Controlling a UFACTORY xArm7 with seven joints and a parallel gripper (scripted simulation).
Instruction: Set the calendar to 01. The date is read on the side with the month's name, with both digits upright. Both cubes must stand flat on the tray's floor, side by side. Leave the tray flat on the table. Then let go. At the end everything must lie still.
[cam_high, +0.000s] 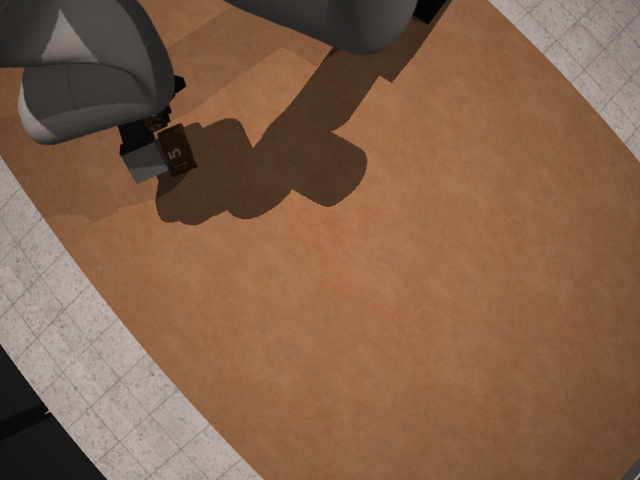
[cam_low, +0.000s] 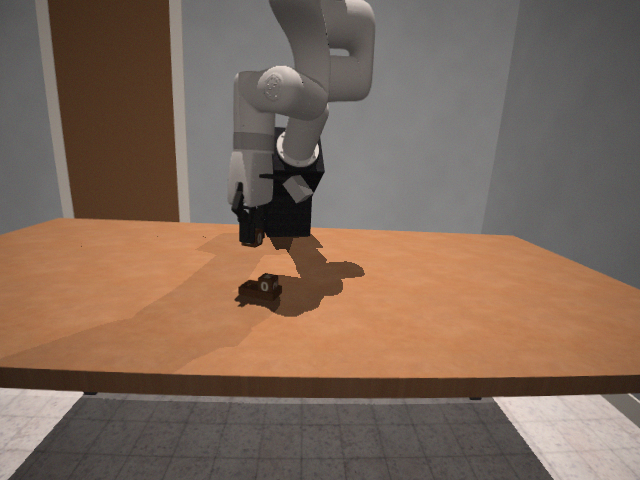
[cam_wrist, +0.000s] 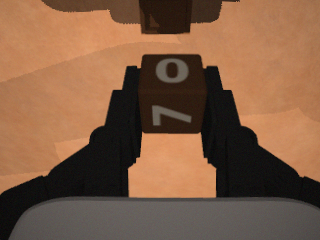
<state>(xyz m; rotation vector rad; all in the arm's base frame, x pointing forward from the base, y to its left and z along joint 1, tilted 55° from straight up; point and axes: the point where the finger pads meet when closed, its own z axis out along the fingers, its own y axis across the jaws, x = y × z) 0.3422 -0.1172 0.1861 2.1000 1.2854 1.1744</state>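
Right now my hand is 120 mm above the calendar tray and 20 mm to the right of it. The rest, counted from my hand: cube (10 mm below).
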